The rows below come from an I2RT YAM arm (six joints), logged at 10 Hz.
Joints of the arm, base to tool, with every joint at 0 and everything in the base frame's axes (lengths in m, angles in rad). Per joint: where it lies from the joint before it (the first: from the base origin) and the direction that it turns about. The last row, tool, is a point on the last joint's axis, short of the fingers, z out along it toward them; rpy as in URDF.
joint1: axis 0 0 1 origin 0 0 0.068
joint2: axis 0 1 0 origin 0.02 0.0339 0.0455
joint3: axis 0 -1 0 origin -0.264 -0.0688 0
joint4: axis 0 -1 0 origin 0.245 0.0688 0.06
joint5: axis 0 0 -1 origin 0.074 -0.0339 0.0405
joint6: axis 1 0 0 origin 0.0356 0 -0.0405
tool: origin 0 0 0 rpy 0 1.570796 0
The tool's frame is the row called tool.
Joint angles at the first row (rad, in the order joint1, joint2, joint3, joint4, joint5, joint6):
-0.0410, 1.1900, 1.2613, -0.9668, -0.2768, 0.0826
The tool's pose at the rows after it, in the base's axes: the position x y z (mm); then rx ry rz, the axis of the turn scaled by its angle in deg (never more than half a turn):
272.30 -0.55 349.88 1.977 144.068 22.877
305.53 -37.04 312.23 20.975 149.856 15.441
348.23 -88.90 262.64 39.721 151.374 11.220
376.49 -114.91 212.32 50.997 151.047 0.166
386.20 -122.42 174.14 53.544 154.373 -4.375
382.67 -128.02 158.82 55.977 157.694 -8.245
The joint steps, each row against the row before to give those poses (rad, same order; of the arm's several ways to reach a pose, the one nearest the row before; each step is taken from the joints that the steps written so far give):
0.0000, 0.1785, 0.1332, -0.0210, -0.0259, -0.0004
-0.1019, 0.1484, 0.0057, 0.0270, 0.1095, 0.1019
-0.1209, 0.2224, 0.0565, 0.0779, 0.0530, 0.0942
-0.0317, 0.1691, 0.0213, 0.1014, 0.1488, 0.0759
-0.0061, 0.1033, -0.0003, 0.0321, 0.0530, 0.0031
-0.0122, 0.0378, -0.0001, -0.0340, 0.0416, 0.0000

